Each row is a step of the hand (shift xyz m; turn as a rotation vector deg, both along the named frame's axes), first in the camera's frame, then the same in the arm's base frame.
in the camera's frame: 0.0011 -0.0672 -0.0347 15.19 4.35 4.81
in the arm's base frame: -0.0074 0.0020 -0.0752 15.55 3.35 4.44
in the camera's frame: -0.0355 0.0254 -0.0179 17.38 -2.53 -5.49
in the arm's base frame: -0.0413 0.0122 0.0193 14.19 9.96 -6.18
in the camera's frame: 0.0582 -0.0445 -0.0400 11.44 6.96 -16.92
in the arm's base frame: 0.0419 0.0367 -0.0622 3.77 21.19 -1.56
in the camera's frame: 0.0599 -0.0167 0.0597 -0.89 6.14 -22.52
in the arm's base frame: 0.0789 -0.0346 0.0030 -9.67 20.99 -3.37
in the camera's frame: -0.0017 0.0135 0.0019 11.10 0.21 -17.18
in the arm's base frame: -0.0018 0.0033 0.0132 3.82 18.53 -7.78
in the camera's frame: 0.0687 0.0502 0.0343 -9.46 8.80 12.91
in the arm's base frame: 0.0730 0.0171 0.0529 -4.51 -10.69 14.11
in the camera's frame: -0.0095 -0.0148 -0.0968 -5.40 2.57 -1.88
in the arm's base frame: -0.0440 0.0714 -0.0515 -5.87 0.63 2.10
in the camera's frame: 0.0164 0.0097 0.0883 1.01 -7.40 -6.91
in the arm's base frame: 0.0476 -0.0638 0.0427 -1.15 3.13 -9.61
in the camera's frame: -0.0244 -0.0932 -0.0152 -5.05 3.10 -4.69
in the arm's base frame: -0.0219 -0.0343 -0.0886 -6.64 3.32 1.42
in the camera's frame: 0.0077 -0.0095 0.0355 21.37 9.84 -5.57
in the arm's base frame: 0.0211 -0.0307 0.0049 17.01 16.54 4.68
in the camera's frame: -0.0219 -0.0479 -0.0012 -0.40 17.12 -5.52
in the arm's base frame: -0.0174 -0.0266 -0.0420 -3.60 11.44 13.41
